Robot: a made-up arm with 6 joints.
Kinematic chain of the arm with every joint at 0, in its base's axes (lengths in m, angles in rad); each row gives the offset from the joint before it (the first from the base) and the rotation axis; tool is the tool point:
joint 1: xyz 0 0 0.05 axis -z
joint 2: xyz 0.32 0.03 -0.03 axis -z
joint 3: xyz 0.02 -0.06 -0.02 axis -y
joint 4: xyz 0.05 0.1 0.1 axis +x
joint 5: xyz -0.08 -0.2 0 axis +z
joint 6: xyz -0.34 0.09 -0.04 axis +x
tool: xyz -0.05 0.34 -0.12
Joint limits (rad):
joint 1: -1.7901..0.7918
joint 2: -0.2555..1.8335
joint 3: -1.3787..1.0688
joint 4: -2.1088..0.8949
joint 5: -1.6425..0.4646
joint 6: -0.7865..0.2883
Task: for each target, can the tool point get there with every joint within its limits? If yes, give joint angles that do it. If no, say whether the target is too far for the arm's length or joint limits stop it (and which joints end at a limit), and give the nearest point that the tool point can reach.
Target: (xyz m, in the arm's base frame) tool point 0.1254 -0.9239 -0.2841
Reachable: no: joint limits stop it (at a limit: joint 1, joint 4, joint 5, joint 6) | nearest point 0.1633 -0.6988 -0.1922 | short by 0.246 m
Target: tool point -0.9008 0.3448 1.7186
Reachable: no: too far | nearest point -0.3632 0.1390 0.5799 | short by 1.276 m
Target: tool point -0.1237 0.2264 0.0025
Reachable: yes | joints -0.5836 1.2718 -0.6472 -1.5354 -0.3689 -0.3474
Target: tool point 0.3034 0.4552 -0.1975
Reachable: yes | joints -1.3082 0.6412 0.3505 -1.2475 -1.1312 -0.1213
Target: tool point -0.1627 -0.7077 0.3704
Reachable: no: joint limits stop it (at a limit: joint 1, joint 2, joint 4, joint 5, joint 6) | nearest point -0.0358 -0.5778 0.2595 | short by 0.213 m
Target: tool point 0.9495 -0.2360 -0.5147
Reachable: no: joint limits stop it (at a limit: joint 2, joint 4) | nearest point 0.7139 -0.1774 -0.3628 | short by 0.286 m
